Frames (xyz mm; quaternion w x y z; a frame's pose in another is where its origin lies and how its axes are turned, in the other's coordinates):
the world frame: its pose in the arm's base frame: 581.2 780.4 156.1 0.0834 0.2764 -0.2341 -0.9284
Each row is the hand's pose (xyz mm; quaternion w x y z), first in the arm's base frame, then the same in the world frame.
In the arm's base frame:
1: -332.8 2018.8 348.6 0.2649 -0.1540 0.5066 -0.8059
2: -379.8 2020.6 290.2 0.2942 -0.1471 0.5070 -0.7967
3: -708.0 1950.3 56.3 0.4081 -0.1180 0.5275 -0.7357
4: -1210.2 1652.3 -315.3 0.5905 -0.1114 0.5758 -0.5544
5: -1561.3 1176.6 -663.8 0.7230 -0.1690 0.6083 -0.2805
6: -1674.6 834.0 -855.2 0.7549 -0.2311 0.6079 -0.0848
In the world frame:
1: 318.4 -1016.2 1127.9 0.6091 -0.7450 -0.2614 0.0747
2: 384.7 -1047.0 1111.5 0.6048 -0.7508 -0.2456 0.1010
3: 789.1 -1106.2 1092.9 0.5609 -0.7846 -0.1734 0.1993
4: 1468.5 -1036.4 980.3 0.3983 -0.8368 -0.0704 0.3689
5: 2061.5 -795.9 732.3 0.1316 -0.8443 -0.0144 0.5192
6: 2344.0 -590.6 520.6 0.0645 0.8121 0.0106 -0.5798

